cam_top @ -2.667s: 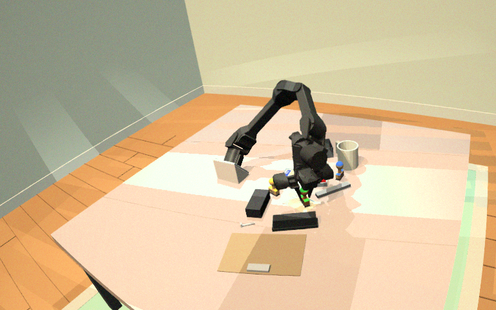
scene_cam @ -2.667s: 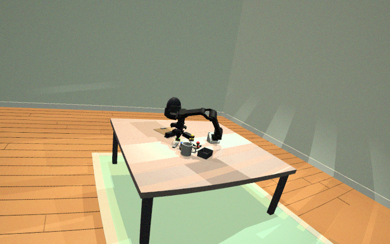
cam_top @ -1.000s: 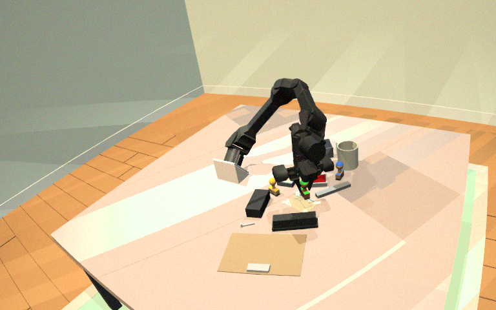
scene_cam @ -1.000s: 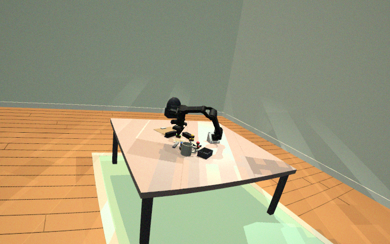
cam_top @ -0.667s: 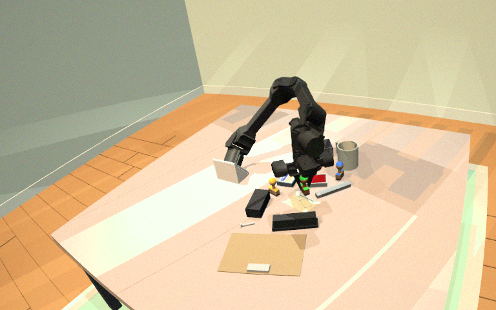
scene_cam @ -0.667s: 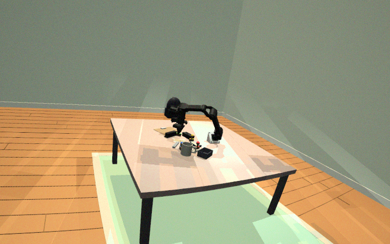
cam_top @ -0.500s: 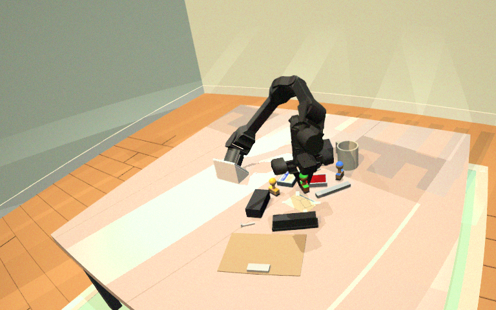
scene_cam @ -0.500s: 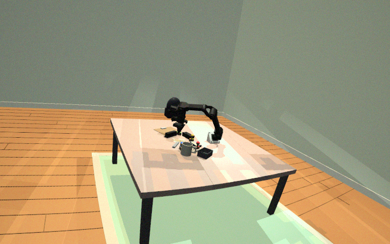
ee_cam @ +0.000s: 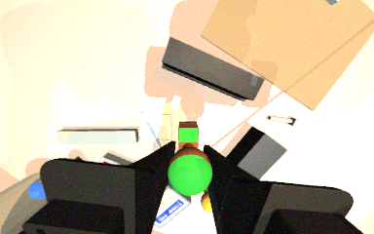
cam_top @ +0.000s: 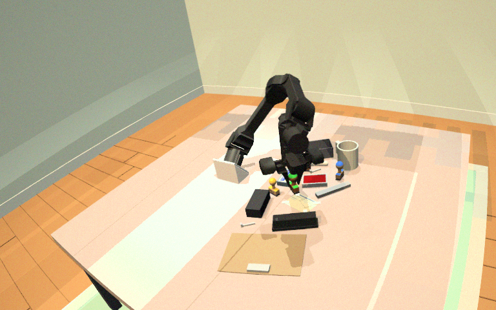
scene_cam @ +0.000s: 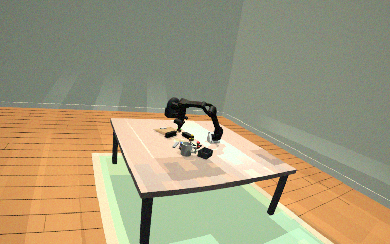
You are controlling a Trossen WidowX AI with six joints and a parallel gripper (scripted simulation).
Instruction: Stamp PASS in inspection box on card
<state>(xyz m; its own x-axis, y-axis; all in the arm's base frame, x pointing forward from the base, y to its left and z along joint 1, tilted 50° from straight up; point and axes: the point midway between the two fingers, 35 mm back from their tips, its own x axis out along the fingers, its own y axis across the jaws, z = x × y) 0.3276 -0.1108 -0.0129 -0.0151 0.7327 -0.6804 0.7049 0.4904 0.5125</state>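
Right now the black bar is 40 mm ahead of my gripper tip, 70 mm to the right of it and 80 mm below it. Also, from my gripper tip: green-knobbed stamp right at my gripper tip; cream card 30 mm to the left, 100 mm below; yellow-knobbed stamp 110 mm behind, 50 mm to the left, 80 mm below.
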